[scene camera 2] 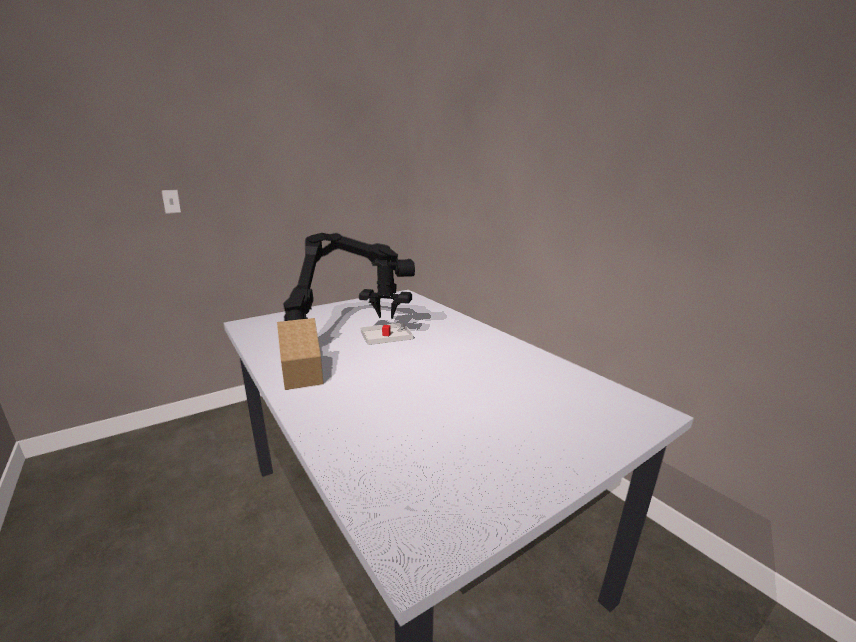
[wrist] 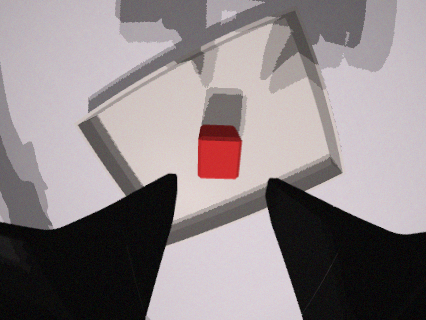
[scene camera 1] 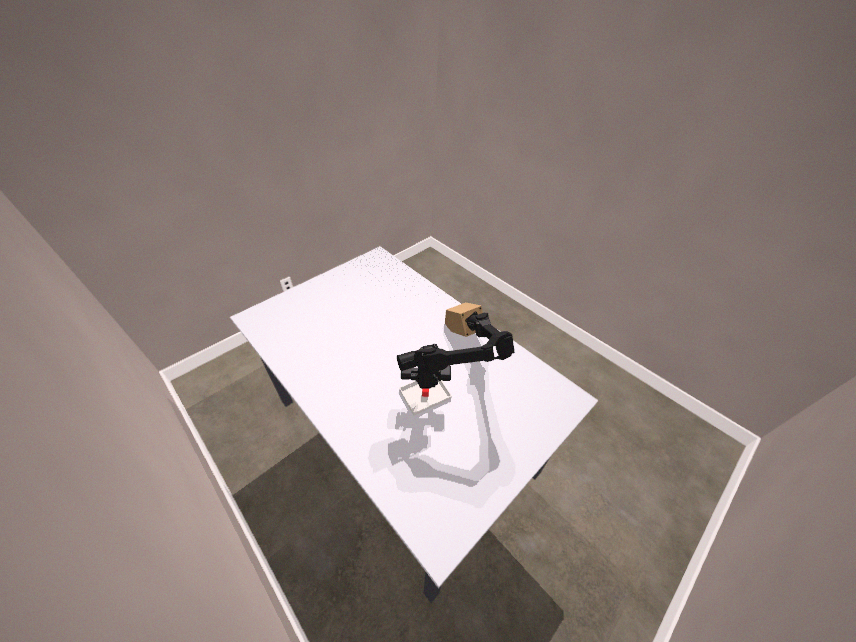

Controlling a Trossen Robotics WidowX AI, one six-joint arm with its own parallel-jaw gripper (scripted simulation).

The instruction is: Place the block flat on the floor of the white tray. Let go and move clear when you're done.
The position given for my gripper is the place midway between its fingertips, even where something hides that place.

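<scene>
I can see my gripper [scene camera 2: 386, 318], which the wrist view [wrist: 222, 185] shows too. There is a white tray [scene camera 1: 412, 392], and the tray also appears in the wrist view [wrist: 264, 79]. A red block [wrist: 219, 146] is in the scene as well.
</scene>
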